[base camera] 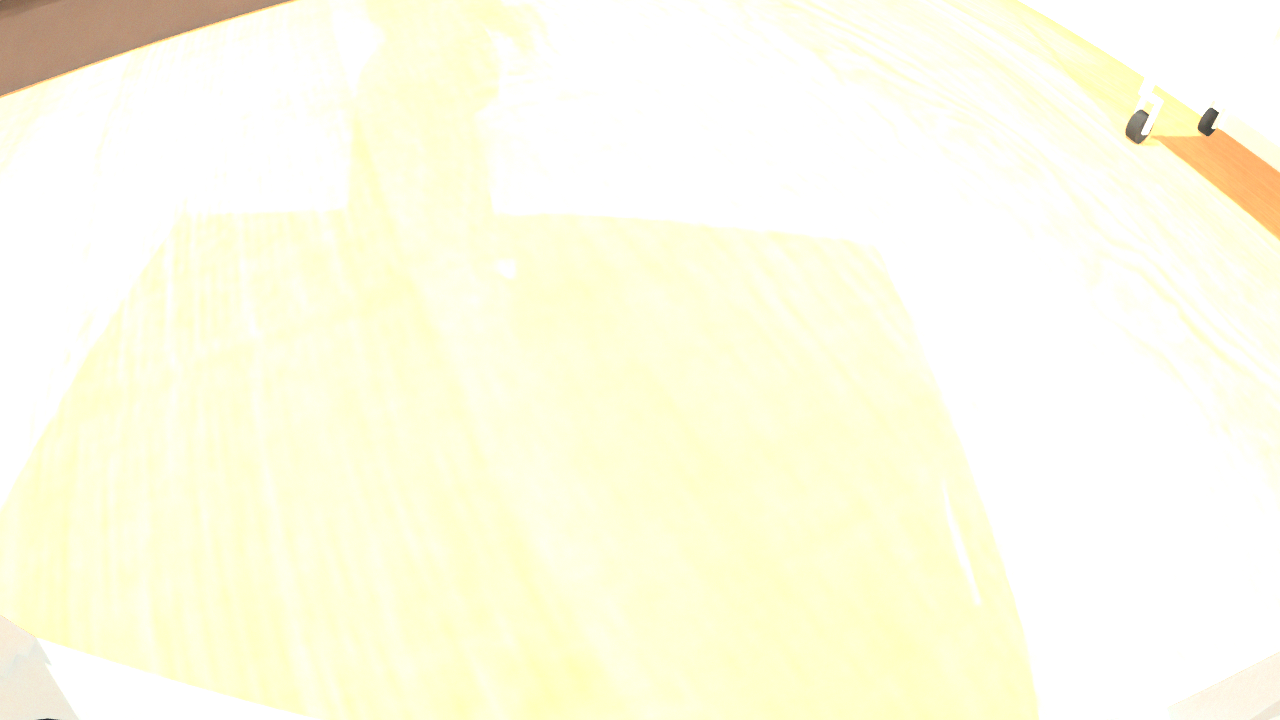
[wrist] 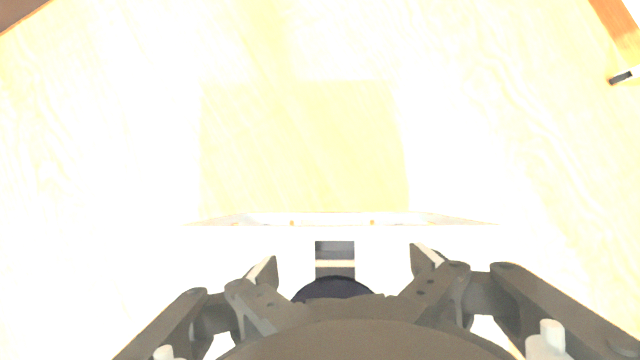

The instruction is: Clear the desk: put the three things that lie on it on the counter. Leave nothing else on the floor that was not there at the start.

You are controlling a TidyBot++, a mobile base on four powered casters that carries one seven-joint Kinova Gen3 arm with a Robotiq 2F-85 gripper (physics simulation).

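Places are measured from the arm's base along level axes (x ahead, y left, z up), in metres.
Where they show: gripper, fingertip midpoint: (wrist: 342, 263).
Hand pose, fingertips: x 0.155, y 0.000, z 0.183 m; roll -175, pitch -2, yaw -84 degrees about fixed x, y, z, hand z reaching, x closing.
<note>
After its pixels a point has its place.
My gripper (wrist: 342, 263) {z 0.183, x 0.155, y 0.000 m} is open in the wrist view, its two dark fingers standing wide apart with no thing between them. It hangs above the white top of my own base (wrist: 240, 245) {z -0.014, x 0.124, y 0.141 m}, whose front edge runs across the middle of that view. The desk, the counter and the three things that the task names do not show in either view.
A bright, washed-out wooden floor (base camera: 680, 429) {z -0.396, x 0.373, y -0.035 m} (wrist: 300, 150) {z -0.396, x 0.337, y 0.094 m} lies ahead, with my shadow on it. A dark brown surface (base camera: 107, 35) {z -0.359, x 1.004, y 0.857 m} (wrist: 17, 12) {z -0.374, x 0.855, y 1.114 m} is at the far left. Black caster wheels of a white-legged piece (base camera: 1138, 126) {z -0.365, x 0.918, y -0.716 m} (wrist: 621, 78) {z -0.355, x 0.546, y -0.901 m} stand at the far right.
</note>
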